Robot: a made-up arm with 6 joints.
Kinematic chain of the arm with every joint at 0, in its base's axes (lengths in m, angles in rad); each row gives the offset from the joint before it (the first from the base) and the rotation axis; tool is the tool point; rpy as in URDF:
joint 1: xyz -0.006 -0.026 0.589 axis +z
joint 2: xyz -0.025 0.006 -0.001 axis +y
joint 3: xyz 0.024 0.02 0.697 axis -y
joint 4: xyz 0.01 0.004 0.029 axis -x
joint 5: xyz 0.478 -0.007 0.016 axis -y
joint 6: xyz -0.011 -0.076 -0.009 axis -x
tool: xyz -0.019 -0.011 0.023 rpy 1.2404 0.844 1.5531
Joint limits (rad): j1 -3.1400..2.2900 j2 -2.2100..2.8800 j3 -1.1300..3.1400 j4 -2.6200..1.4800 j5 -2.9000..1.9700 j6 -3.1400..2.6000
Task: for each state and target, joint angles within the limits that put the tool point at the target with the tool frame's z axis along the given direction. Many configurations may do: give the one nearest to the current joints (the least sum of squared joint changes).
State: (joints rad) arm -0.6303 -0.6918 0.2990 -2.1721 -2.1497 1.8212
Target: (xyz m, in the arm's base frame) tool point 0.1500 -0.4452 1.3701 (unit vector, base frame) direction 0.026 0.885 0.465
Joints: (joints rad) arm -1.3356 -0.0767 0.1701 -2.5190 -2.1383 1.6519
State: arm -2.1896 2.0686 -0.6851 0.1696 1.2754 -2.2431
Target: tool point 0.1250 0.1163 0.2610 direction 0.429 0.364 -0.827
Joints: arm -2.7111 2.7567 -1.1300 0.1039 1.5481 -1.7484
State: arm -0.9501 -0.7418 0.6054 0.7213 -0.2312 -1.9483
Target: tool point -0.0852 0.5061 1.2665 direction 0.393 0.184 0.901
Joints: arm -1.5101 -1.2893 -0.2479 0.9489 0.5699 -1.7209
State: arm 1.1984 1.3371 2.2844 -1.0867 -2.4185 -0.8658
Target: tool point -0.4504 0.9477 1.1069 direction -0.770 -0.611 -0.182
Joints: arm 2.0190 1.1189 1.7266 -1.4272 -2.1562 -0.4414
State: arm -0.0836 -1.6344 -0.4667 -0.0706 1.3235 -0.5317
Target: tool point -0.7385 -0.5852 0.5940 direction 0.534 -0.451 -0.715
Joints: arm 0.6324 -2.1946 0.1886 -1.0053 1.9116 -0.8760
